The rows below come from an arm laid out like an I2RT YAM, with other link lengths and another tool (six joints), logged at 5 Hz.
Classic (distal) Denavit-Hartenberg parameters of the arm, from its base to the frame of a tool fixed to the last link. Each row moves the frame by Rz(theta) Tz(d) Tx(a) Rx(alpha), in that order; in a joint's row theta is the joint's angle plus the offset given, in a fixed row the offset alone. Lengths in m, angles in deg.
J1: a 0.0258, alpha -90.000, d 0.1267, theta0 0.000
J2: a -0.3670, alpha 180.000, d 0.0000, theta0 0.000
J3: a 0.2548, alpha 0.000, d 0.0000, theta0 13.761
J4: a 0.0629, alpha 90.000, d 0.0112, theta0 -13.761
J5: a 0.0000, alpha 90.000, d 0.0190, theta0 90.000
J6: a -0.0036, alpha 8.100, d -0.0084, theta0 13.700
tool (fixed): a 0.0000, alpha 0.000, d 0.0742, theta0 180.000
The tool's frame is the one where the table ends.
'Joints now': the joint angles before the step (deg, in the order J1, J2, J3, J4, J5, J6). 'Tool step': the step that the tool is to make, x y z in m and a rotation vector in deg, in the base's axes. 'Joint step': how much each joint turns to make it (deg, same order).
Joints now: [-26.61 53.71 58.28 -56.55 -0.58 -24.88]
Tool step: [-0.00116 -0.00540 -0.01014 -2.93 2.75 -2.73]
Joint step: [-0.01 0.11 -1.99 0.96 4.71 -0.18]
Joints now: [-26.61 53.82 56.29 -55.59 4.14 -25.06]
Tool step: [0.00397 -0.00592 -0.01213 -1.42 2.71 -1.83]
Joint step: [0.00 1.14 -2.19 1.53 3.09 0.02]
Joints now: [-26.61 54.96 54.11 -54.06 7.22 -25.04]
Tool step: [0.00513 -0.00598 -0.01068 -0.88 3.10 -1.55]
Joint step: [0.00 1.73 -1.58 0.92 2.67 0.07]
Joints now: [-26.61 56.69 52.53 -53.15 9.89 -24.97]
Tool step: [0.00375 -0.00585 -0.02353 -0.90 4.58 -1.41]
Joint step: [0.00 1.92 -4.15 2.43 3.17 -0.26]
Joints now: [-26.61 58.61 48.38 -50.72 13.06 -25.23]
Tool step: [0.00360 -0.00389 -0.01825 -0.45 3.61 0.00]
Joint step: [0.00 1.90 -3.08 2.19 1.79 -0.97]
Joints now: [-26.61 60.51 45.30 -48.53 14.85 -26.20]
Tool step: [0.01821 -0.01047 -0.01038 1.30 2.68 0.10]
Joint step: [-0.52 5.03 -0.09 2.29 -0.22 -0.61]
